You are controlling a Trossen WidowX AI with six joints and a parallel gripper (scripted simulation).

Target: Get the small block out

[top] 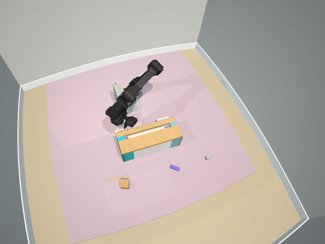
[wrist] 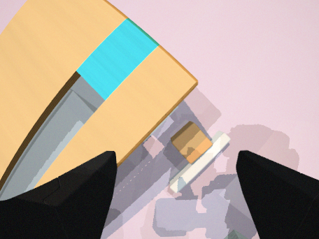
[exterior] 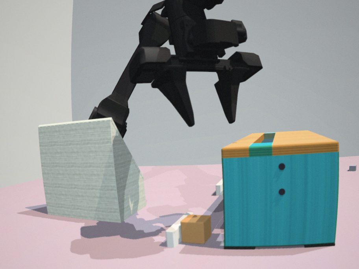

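Now: gripper tip 14 cm above the small block and 3 cm past it. Also, from my gripper tip: thin stick (23 cm ahead, 15 cm to the right, 15 cm below); box (14 cm to the left, 10 cm below, 7 cm ahead).
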